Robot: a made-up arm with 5 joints.
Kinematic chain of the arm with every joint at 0, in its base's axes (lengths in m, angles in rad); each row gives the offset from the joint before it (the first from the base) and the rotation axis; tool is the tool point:
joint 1: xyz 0 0 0.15 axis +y
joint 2: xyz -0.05 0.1 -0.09 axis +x
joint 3: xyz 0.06 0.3 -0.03 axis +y
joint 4: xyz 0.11 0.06 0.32 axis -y
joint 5: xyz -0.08 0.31 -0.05 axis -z
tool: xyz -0.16 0 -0.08
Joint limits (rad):
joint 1: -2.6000..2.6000
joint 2: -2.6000..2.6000
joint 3: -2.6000..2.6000
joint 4: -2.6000..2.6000
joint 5: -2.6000..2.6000
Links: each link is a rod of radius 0.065 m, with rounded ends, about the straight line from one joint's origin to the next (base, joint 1, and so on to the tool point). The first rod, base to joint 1, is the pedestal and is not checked.
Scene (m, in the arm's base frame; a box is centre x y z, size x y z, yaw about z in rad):
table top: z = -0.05
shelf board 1: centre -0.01 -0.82 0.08 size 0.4 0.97 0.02 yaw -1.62
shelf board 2: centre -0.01 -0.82 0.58 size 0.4 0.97 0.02 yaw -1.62
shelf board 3: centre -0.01 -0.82 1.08 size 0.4 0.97 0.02 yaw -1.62
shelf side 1: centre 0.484 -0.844 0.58 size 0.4 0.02 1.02 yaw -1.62
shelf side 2: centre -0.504 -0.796 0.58 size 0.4 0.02 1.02 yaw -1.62
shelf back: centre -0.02 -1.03 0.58 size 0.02 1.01 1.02 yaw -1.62
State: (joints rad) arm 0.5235 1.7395 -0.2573 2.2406 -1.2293
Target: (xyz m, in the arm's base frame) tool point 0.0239 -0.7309 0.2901
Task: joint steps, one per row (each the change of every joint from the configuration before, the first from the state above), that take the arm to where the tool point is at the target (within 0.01 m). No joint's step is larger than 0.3 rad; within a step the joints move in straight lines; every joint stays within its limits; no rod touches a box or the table.
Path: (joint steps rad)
1: -0.0336 0.0958 -0.1129 0.0599 0.2711
2: -0.0336 0.0957 -0.1129 0.0599 0.2712
3: -0.0336 0.0958 -0.1129 0.0599 0.2711
4: -0.0336 0.0957 -0.1128 0.0599 0.2711
5: -0.0336 0.0958 -0.1129 0.0599 0.2711
6: -0.0336 0.0957 -0.1129 0.0599 0.2712

